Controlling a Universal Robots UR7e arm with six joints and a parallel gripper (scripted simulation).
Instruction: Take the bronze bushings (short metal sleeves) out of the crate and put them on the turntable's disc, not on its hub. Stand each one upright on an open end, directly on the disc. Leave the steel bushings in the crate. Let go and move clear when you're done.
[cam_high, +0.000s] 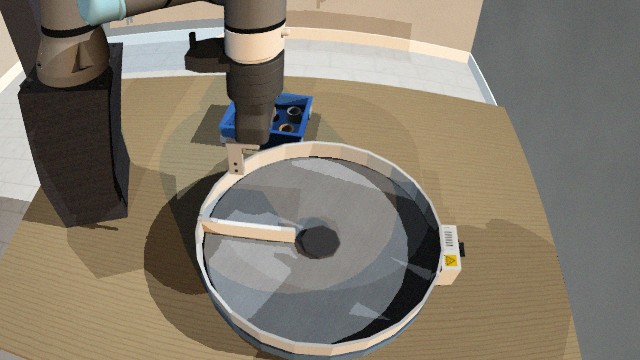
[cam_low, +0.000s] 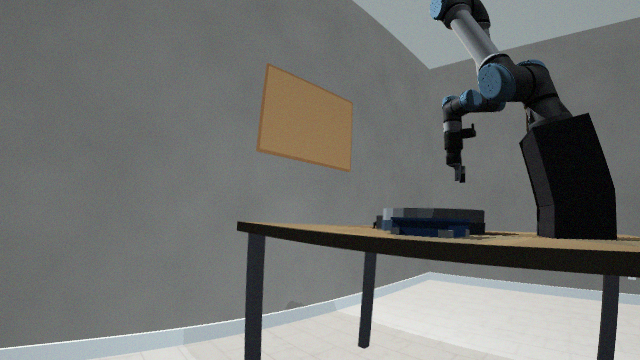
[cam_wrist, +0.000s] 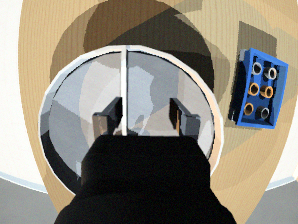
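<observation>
Now: hand 20 mm short of the blue crate, 300 mm to the right of it and 190 mm above it. Round my hand: grey turntable disc (130 mm ahead, 50 mm to the right, 160 mm below).
</observation>
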